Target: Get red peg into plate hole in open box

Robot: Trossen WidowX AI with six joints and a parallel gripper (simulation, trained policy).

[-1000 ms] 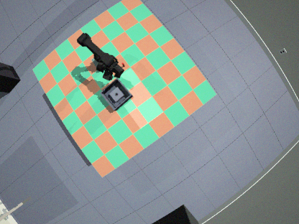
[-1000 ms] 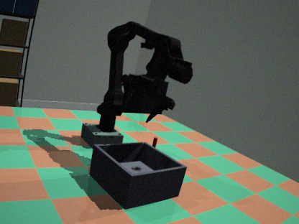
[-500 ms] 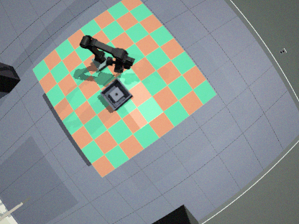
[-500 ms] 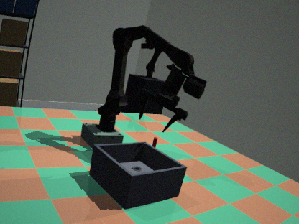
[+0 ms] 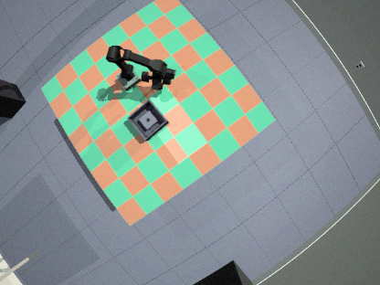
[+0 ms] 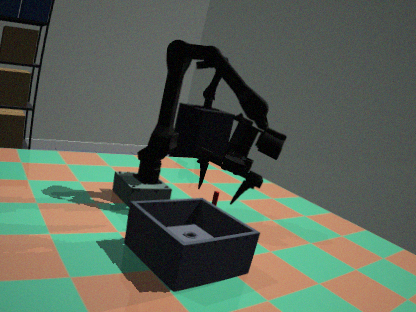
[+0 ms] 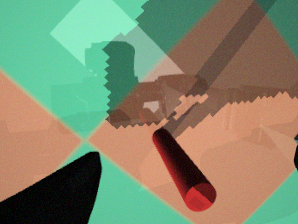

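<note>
Right now my gripper tip is 30 mm above the red peg, 10 mm to the right of it and 10 mm past it. From my gripper tip the other things lie so: grey plate: 190 mm to the right, 160 mm ahead, 20 mm below; then dark box: 190 mm to the right, 160 mm ahead, 40 mm below.
</note>
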